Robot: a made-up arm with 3 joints. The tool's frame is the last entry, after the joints. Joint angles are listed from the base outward. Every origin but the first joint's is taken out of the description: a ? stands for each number. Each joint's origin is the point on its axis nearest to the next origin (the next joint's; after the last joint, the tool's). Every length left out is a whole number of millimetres.
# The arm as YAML. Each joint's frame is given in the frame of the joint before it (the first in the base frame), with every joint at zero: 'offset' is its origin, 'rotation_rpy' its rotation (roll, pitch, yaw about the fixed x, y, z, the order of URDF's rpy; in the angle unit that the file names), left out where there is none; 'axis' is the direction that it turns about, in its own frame. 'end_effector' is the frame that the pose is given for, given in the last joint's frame.
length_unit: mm
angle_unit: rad
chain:
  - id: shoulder
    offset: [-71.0, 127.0, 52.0]
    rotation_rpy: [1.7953, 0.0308, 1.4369]
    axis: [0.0, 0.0, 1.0]
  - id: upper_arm
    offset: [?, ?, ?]
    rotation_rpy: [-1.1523, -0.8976, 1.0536]
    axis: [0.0, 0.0, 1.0]
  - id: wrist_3
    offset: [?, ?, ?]
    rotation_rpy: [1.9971, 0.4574, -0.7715]
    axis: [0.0, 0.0, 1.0]
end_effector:
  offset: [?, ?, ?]
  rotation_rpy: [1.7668, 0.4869, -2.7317]
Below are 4 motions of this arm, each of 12 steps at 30 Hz.
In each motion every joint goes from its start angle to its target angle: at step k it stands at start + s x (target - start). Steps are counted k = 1, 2, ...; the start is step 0. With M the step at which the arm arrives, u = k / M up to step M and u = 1 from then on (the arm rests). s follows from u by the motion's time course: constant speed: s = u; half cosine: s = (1 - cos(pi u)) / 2; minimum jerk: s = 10 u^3 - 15 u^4 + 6 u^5.
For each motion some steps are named. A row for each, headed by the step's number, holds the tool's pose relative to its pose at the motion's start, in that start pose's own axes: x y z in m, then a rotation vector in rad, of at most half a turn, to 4 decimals.
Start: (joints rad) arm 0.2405 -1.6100 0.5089
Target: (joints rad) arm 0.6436 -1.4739 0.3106
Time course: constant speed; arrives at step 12
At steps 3, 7, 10, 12:
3: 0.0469 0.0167 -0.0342 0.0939 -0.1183 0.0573
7: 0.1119 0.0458 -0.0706 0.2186 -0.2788 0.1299
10: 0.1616 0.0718 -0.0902 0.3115 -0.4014 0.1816
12: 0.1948 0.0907 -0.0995 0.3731 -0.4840 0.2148

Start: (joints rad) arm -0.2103 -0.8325 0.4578
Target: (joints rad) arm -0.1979 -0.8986 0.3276
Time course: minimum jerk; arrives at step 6
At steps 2, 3, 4, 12:
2: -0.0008 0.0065 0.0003 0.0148 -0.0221 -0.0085
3: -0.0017 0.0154 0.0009 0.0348 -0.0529 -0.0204
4: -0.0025 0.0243 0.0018 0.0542 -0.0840 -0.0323
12: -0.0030 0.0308 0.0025 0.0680 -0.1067 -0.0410

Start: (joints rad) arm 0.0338 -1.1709 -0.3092
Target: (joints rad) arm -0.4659 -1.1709 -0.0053
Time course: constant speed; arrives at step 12
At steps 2, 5, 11, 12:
2: -0.0090 -0.0014 0.0322 -0.0550 0.1207 -0.0160
5: -0.0176 -0.0012 0.0833 -0.1382 0.3016 -0.0392
11: -0.0148 0.0083 0.1926 -0.3068 0.6628 -0.0822
12: -0.0114 0.0111 0.2112 -0.3351 0.7230 -0.0890

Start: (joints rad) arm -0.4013 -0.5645 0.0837
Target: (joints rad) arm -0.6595 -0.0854 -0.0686
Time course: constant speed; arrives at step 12
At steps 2, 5, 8, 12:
2: 0.0181 -0.0183 0.0026 0.0349 0.0089 0.0751
5: 0.0468 -0.0414 0.0027 0.0963 0.0224 0.1844
8: 0.0767 -0.0590 -0.0019 0.1680 0.0355 0.2893
12: 0.1166 -0.0736 -0.0148 0.2788 0.0520 0.4210

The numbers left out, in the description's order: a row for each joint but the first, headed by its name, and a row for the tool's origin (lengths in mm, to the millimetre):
upper_arm: 67.0 24.0 0.0
wrist_3: 317.0 -320.0 0.0
tool: 36.0 -142.0 0.0

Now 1 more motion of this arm.
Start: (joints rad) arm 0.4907 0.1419 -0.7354
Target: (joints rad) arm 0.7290 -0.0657 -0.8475
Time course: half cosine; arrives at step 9
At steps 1, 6, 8, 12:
1: 0.0006 0.0007 0.0006 -0.0057 -0.0059 0.0031
6: 0.0118 0.0205 0.0098 -0.1355 -0.1571 0.0808
8: 0.0139 0.0269 0.0108 -0.1727 -0.2065 0.1064
12: 0.0141 0.0278 0.0108 -0.1777 -0.2134 0.1100

